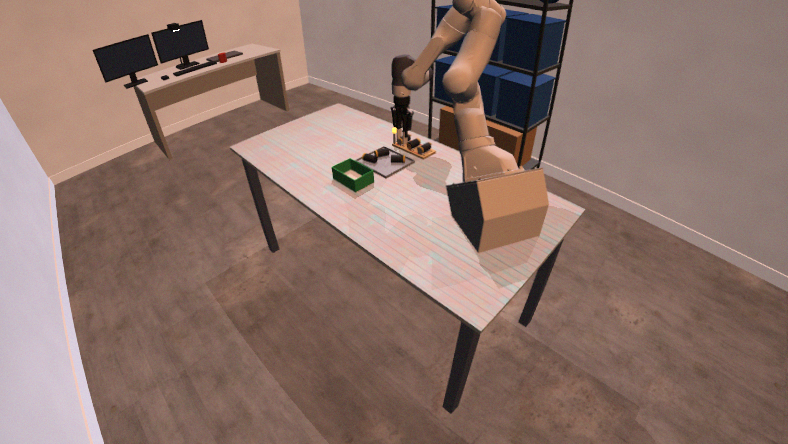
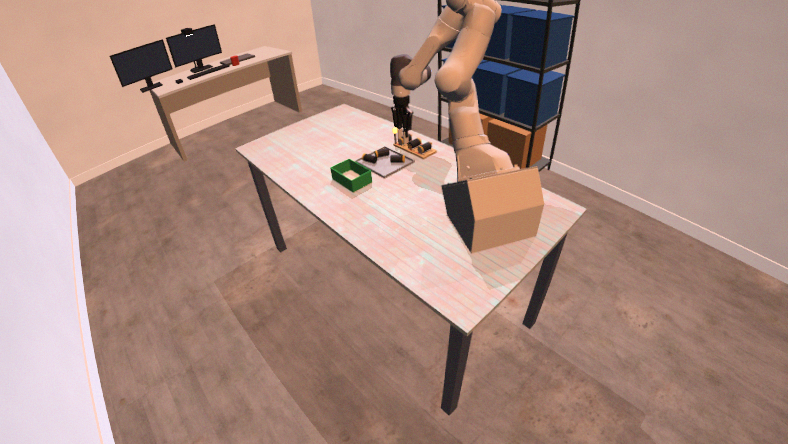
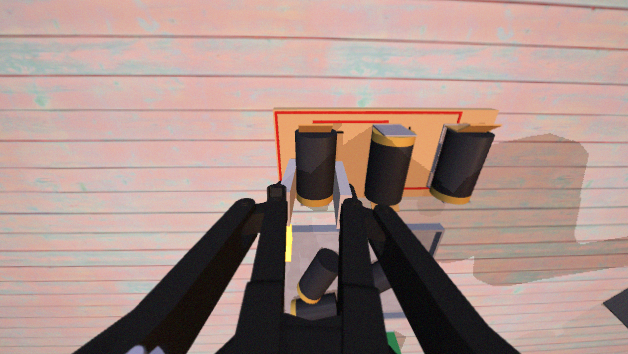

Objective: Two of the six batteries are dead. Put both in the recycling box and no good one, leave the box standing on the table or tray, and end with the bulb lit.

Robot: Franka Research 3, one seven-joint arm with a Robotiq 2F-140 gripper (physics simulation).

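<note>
My gripper (image 1: 404,137) (image 2: 404,137) (image 3: 315,173) is shut on the left battery (image 3: 316,162), which lies in the orange holder board (image 1: 408,150) (image 3: 422,145). The middle battery (image 1: 413,143) (image 3: 390,172) and right battery (image 1: 424,147) (image 3: 460,167) also lie in the holder. The middle one's gold end points the opposite way. The bulb (image 1: 394,130) (image 2: 394,130) (image 3: 288,245) glows yellow beside the gripper. Three batteries lie on the grey tray (image 1: 386,166) (image 2: 384,166) (image 3: 310,240); two show at its left (image 3: 319,275) (image 3: 320,307). The green recycling box (image 1: 362,182) (image 2: 360,182) stands on the table; no battery shows inside.
A large tan box with a dark side (image 1: 512,215) (image 2: 507,215) stands on the table near the arm's base. A shelf unit with blue boxes (image 1: 529,44) (image 2: 537,41) is behind the arm. A desk with monitors (image 1: 179,41) stands at the far left.
</note>
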